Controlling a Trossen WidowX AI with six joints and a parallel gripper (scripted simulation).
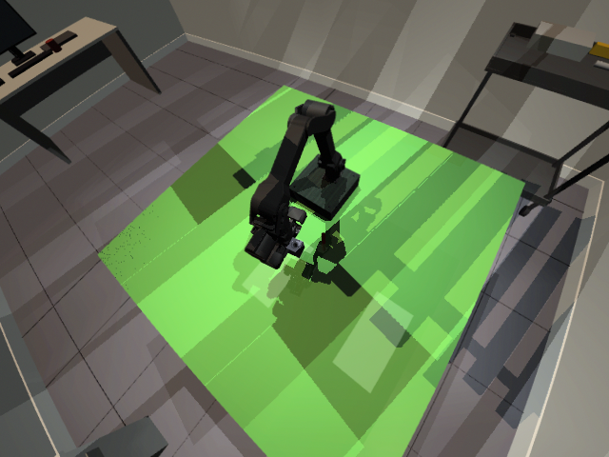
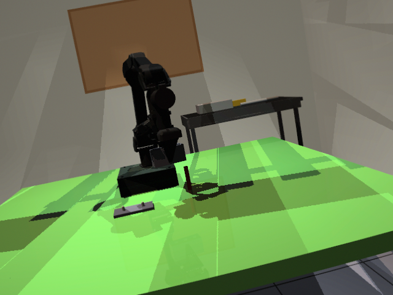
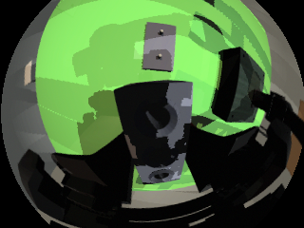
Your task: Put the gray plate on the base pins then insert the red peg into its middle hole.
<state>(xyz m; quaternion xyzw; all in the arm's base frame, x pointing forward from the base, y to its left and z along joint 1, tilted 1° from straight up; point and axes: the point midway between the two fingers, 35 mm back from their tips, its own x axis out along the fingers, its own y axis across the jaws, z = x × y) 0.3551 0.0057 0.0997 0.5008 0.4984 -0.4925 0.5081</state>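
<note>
My gripper tip is now 10 cm past the red peg, 9 cm above it and 7 cm to the right of it. The rest, counted from my gripper tip: gray plate 3 cm above.
</note>
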